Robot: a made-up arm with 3 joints. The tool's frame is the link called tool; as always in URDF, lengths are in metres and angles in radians. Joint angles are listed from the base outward.
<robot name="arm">
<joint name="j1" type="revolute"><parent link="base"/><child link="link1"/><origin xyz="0.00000 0.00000 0.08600" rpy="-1.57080 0.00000 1.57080"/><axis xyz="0 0 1"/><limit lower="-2.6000" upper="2.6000"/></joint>
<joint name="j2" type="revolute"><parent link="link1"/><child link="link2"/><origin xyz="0.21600 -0.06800 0.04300" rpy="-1.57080 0.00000 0.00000"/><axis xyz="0 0 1"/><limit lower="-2.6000" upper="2.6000"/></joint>
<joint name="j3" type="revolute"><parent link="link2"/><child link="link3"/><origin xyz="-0.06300 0.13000 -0.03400" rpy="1.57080 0.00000 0.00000"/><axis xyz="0 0 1"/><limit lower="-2.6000" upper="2.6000"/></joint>
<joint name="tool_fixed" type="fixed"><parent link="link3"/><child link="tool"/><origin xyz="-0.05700 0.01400 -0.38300" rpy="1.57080 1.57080 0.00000"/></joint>
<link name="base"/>
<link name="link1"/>
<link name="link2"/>
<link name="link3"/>
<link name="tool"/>
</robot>
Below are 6 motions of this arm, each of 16 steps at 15 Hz.
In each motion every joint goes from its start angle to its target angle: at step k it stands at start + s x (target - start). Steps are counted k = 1, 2, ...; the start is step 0. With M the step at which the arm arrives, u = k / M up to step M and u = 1 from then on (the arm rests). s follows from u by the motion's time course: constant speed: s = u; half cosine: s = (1 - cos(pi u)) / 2; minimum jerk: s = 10 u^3 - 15 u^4 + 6 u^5.
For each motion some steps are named. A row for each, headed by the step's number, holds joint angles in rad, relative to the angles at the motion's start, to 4 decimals.
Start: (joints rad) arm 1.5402 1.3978 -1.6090
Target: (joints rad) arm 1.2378 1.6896 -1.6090
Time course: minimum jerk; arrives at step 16
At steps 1, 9, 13, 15, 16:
1: -0.0007 0.0006 0.0000
9: -0.1863 0.1797 0.0000
13: -0.2877 0.2776 0.0000
15: -0.3017 0.2912 0.0000
16: -0.3024 0.2918 0.0000

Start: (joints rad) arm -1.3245 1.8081 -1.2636
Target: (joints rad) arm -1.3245 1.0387 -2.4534
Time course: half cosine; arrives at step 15
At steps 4, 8, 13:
4: 0.0000 -0.1273 -0.1968
8: 0.0000 -0.4249 -0.6571
13: 0.0000 -0.7361 -1.1384

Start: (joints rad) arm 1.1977 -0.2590 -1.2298
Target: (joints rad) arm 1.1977 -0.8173 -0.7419
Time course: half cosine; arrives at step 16
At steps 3, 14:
3: 0.0000 -0.0470 0.0411
14: 0.0000 -0.5371 0.4693

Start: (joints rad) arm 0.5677 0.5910 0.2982
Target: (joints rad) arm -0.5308 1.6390 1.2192
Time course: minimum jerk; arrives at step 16
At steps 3, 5, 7, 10, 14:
3: -0.0536 0.0511 0.0449
5: -0.1977 0.1886 0.1658
7: -0.4219 0.4025 0.3537
10: -0.7962 0.7596 0.6675
14: -1.0809 1.0312 0.9062

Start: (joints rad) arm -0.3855 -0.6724 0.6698
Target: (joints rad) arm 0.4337 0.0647 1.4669
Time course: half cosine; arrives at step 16
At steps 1, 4, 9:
1: 0.0079 0.0071 0.0077
4: 0.1200 0.1079 0.1167
9: 0.4895 0.4405 0.4763

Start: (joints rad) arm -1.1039 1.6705 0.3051
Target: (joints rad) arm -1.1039 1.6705 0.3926
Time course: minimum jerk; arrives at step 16
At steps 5, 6, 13, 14, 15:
5: 0.0000 0.0000 0.0158
6: 0.0000 0.0000 0.0241
13: 0.0000 0.0000 0.0832
14: 0.0000 0.0000 0.0861
15: 0.0000 0.0000 0.0873

